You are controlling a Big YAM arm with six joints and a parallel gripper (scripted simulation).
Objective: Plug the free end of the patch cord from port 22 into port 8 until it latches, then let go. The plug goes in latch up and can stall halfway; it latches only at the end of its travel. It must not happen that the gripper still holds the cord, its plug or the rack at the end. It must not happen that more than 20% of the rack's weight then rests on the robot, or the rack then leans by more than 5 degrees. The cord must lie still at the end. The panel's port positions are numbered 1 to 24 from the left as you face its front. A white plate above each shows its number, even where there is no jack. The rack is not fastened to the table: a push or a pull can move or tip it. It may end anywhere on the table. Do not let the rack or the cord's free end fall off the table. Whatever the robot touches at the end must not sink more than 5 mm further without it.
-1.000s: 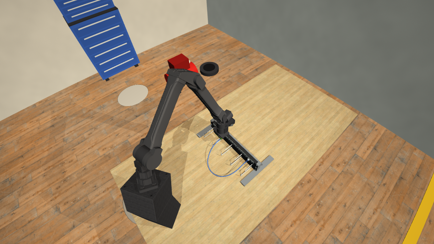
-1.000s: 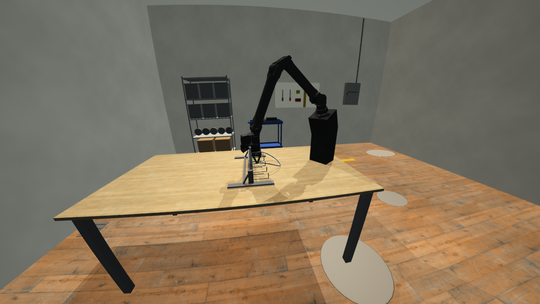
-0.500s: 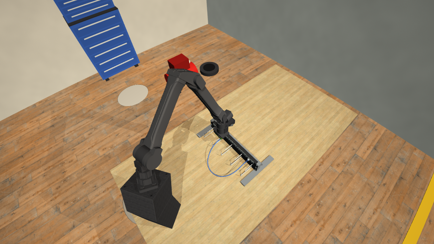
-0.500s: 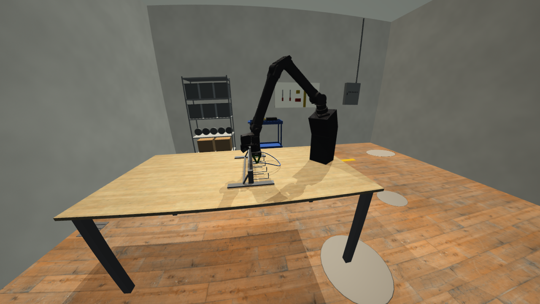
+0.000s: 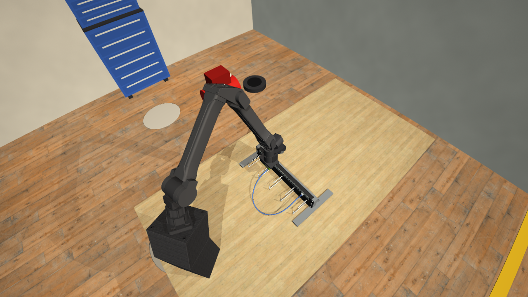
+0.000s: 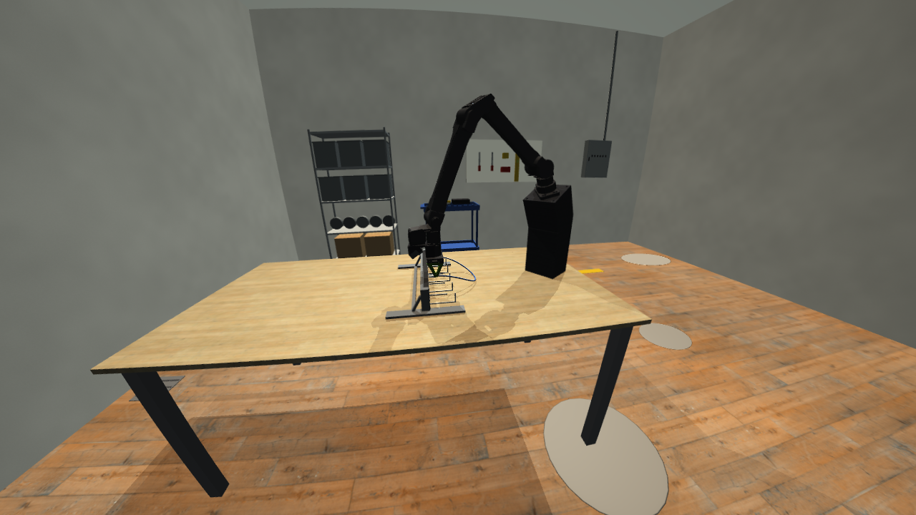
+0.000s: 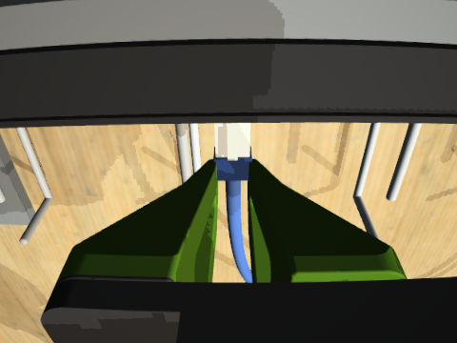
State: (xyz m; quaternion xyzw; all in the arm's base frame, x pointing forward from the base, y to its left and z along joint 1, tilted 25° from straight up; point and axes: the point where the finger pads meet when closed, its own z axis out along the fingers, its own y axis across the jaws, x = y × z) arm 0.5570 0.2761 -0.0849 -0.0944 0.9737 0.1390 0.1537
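My hand is 2 cm short of the cord plug and 1 cm to the right of it.
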